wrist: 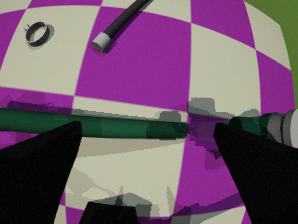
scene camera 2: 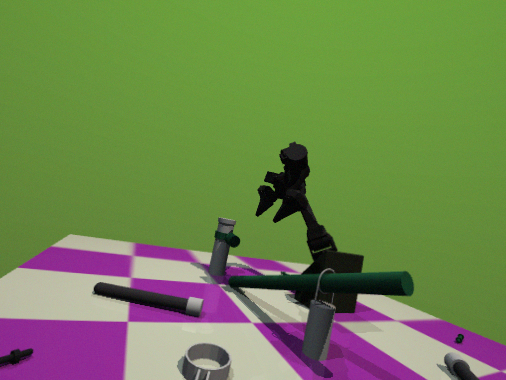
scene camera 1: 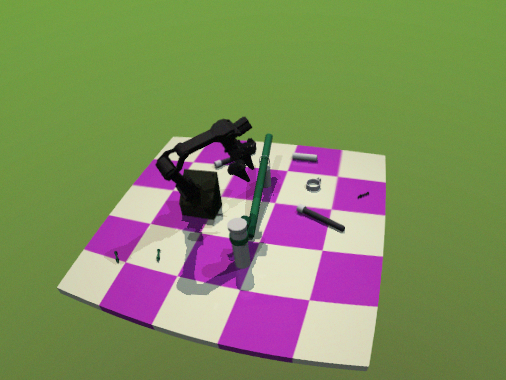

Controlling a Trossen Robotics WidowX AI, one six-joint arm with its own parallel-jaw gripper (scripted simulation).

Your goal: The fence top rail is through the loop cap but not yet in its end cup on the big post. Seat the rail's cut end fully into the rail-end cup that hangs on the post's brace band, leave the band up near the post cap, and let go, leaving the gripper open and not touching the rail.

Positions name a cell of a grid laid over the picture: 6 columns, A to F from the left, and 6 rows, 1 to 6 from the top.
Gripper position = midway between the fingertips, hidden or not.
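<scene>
My gripper (scene camera 2: D4), (scene camera 1: C3), (wrist: D4) is open and holds nothing. There's a green top rail (scene camera 2: E5), (scene camera 1: D4), and there's a grey loop-cap post (scene camera 2: D6) too.
</scene>
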